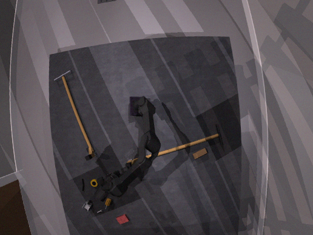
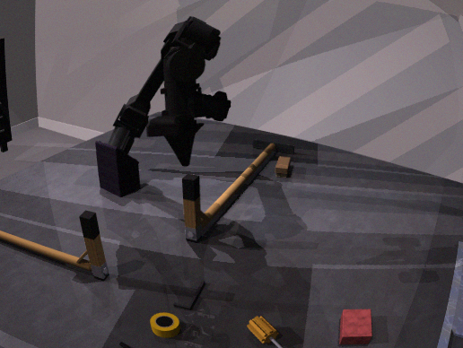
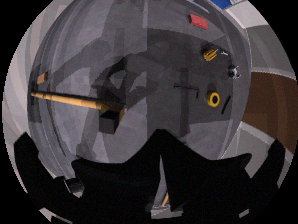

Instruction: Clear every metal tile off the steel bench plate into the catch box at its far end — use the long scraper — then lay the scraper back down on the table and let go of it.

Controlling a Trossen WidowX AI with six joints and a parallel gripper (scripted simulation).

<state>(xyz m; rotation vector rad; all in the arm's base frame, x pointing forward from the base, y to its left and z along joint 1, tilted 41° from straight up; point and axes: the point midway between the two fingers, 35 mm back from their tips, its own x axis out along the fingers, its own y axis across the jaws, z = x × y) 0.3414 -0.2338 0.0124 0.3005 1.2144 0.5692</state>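
Right now my gripper tip is 340 mm to the right of the long wooden-handled scraper, 140 mm above it and 70 mm past it. Round my gripper tip: yellow-handled tool 240 mm ahead, 180 mm below, 160 mm to the right; then yellow tape roll 220 mm to the right, 190 mm below, 90 mm ahead; then red block 380 mm ahead, 190 mm below, 80 mm to the right.
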